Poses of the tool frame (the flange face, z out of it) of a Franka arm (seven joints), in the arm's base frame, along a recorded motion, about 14 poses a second.
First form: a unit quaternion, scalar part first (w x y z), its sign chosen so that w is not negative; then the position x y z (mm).
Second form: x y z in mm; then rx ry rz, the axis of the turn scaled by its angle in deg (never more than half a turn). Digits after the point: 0 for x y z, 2 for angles.
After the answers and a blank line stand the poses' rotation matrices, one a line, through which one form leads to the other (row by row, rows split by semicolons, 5 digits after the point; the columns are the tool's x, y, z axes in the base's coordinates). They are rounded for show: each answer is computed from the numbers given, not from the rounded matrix.
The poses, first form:
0.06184, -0.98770, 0.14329, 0.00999, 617, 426, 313
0.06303, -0.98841, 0.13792, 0.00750, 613, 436, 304
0.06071, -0.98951, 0.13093, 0.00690, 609, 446, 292
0.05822, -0.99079, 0.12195, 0.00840, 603, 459, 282
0.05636, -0.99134, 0.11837, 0.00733, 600, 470, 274
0.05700, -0.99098, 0.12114, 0.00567, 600, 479, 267
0.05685, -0.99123, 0.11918, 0.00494, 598, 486, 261
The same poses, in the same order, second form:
617, 426, 313, -171.11, 24.82, 1.73
613, 436, 304, -171.11, 23.88, 1.30
609, 446, 292, -171.54, 22.70, 1.20
603, 459, 282, -172.02, 21.17, 1.46
600, 470, 274, -172.31, 20.57, 1.27
600, 479, 267, -172.18, 21.05, 0.99
598, 486, 261, -172.24, 20.71, 0.86

0.95874 -0.28429 -0.00201; -0.28182 -0.95129 0.12502; -0.03746 -0.11929 -0.99215
0.96184 -0.27359 0.00256; -0.27170 -0.95401 0.12667; -0.03221 -0.12253 -0.99194
0.96562 -0.25995 0.00224; -0.25827 -0.95834 0.12195; -0.02955 -0.11834 -0.99253
0.97012 -0.24263 -0.00245; -0.24068 -0.96348 0.11742; -0.03085 -0.11332 -0.99308
0.97187 -0.23552 -0.00119; -0.23386 -0.96562 0.11348; -0.02788 -0.11001 -0.99354
0.97059 -0.24074 0.00257; -0.23945 -0.96415 0.11435; -0.02505 -0.11160 -0.99344
0.97154 -0.23683 0.00376; -0.23571 -0.96513 0.11388; -0.02334 -0.11153 -0.99349

